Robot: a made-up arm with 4 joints.
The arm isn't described. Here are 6 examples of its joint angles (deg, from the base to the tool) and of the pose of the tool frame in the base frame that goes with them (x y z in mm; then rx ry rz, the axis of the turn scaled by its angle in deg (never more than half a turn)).
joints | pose
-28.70 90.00 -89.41 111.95 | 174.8 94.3 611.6 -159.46 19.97 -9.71
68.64 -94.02 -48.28 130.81 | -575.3 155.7 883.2 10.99 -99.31 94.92
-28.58 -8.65 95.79 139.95 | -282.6 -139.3 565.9 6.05 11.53 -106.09
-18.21 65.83 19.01 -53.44 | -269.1 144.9 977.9 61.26 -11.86 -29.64
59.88 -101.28 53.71 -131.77 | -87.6 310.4 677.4 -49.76 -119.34 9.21
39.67 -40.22 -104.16 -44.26 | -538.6 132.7 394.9 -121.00 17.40 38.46
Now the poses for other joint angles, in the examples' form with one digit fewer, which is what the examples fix.
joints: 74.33 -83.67 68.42 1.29
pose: -9 230 634 -10.3 100.7 27.8
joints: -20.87 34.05 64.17 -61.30
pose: -400 -38 814 101.1 -22.5 25.8
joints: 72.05 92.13 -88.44 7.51
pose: 135 181 598 -126.9 -34.0 -88.5
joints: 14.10 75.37 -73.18 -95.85
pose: 109 251 628 20.0 43.5 -65.0
